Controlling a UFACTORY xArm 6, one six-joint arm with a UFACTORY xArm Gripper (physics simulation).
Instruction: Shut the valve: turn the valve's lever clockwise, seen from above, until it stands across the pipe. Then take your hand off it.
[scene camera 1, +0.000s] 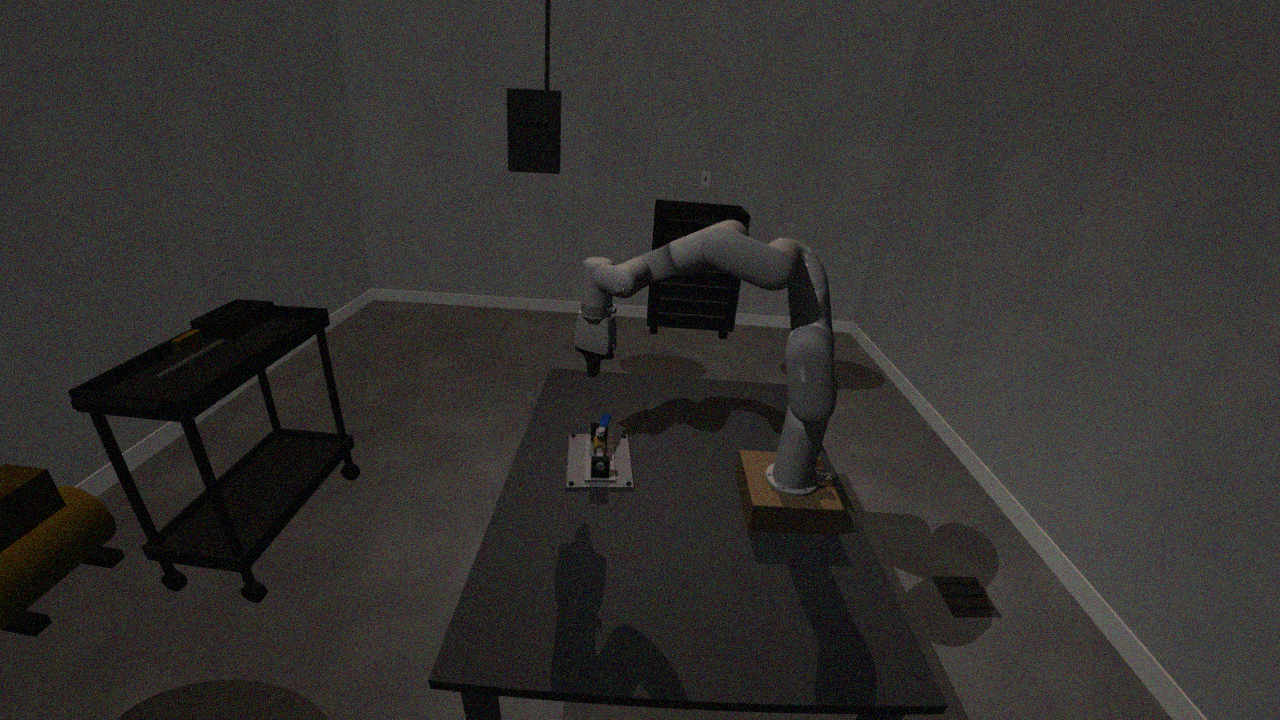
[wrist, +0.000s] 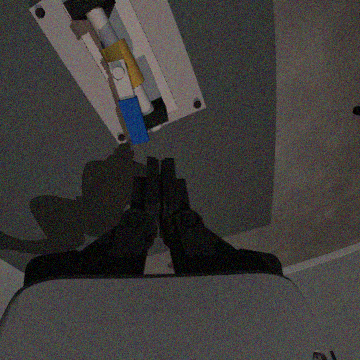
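The valve has a yellow body (scene camera 1: 599, 441) (wrist: 131, 62) on a light pipe (wrist: 144, 100), mounted on a pale plate (scene camera 1: 577, 465) (wrist: 177, 70). Its lever has a blue grip (scene camera 1: 605, 420) (wrist: 134, 120). In the wrist view the lever points nearly along the pipe, turned a small angle from it, with the grip beyond the yellow body towards the gripper. My gripper (scene camera 1: 592, 372) (wrist: 157, 174) is shut and empty. It is above the table beyond the plate's far edge in the scene view, apart from the lever.
The valve plate lies on the dark table (scene camera 1: 528, 617). The arm stands on a wooden block (scene camera 1: 792, 519) to the right. A dark cart (scene camera 1: 259, 335) and a yellow machine (scene camera 1: 53, 537) stand left of the table. A dark cabinet (scene camera 1: 693, 308) stands behind it, and a dark box (scene camera 1: 534, 129) hangs above.
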